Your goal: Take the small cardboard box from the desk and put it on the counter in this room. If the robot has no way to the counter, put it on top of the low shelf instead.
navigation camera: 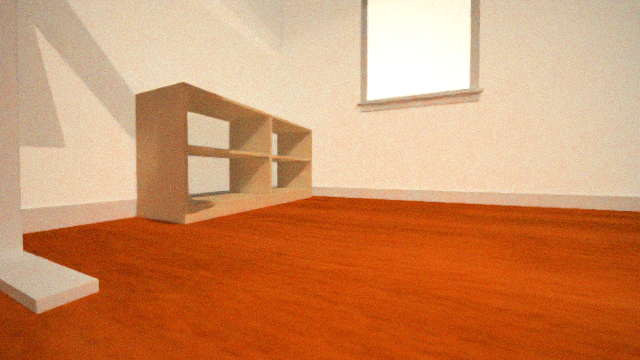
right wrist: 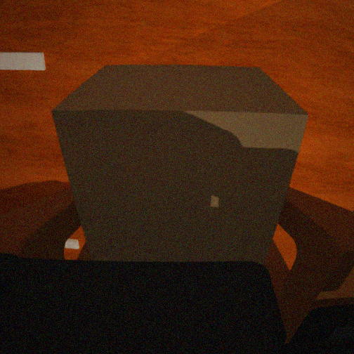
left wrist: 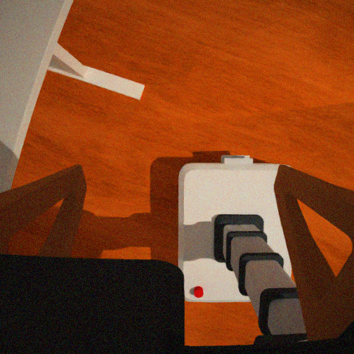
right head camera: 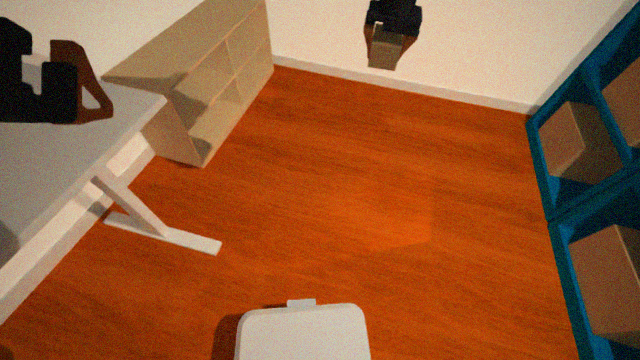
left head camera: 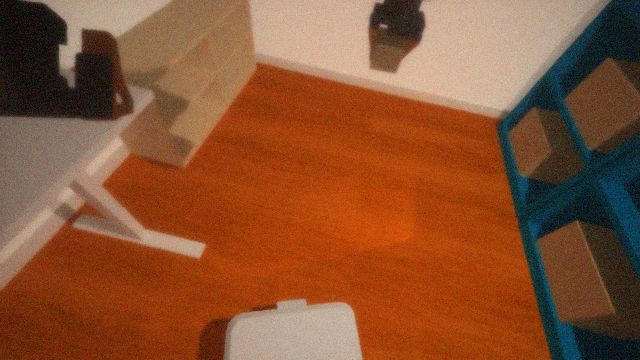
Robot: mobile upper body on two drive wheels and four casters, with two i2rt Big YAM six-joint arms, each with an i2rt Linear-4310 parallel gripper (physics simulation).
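The small cardboard box is held between the fingers of my right gripper, which is shut on it and hangs high in front of the far wall. My left gripper is open and empty; at the upper left of both head views it is partly seen over the desk. The low shelf, pale wood with open compartments, stands against the wall beyond the desk's end. A counter does not show in these views.
A blue shelf unit holding several cardboard boxes stands at the right. The desk's white foot reaches onto the floor at the left. My white base is at the bottom. A window is in the wall.
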